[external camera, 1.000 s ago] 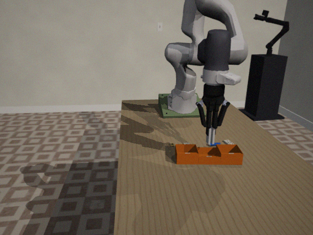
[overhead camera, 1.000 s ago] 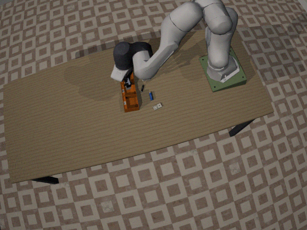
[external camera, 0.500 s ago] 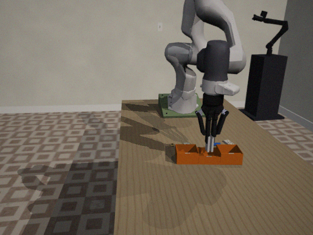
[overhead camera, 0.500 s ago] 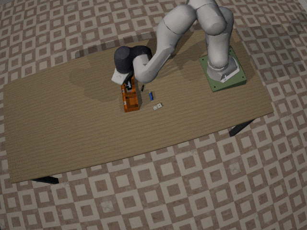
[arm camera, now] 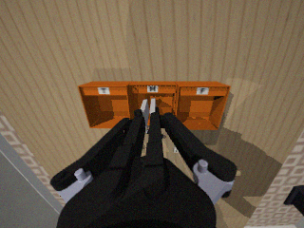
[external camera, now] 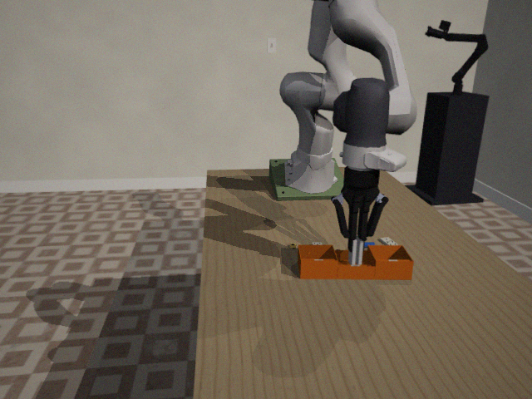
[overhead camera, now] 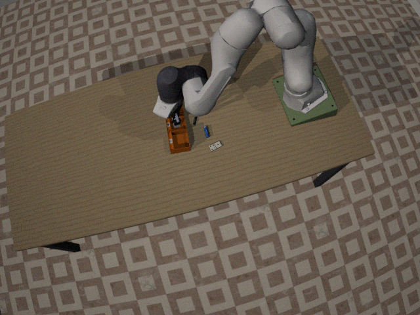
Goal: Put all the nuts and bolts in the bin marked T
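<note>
The orange bin is 3 cm below my hand and 1 cm to the right of it. Also, from my hand: brass nut: 14 cm behind, 11 cm to the right, 5 cm below; blue cylinder: 11 cm behind, 7 cm to the left, 4 cm below; dark rod-like piece: 8 cm behind, 4 cm below, 1 cm to the left.
</note>
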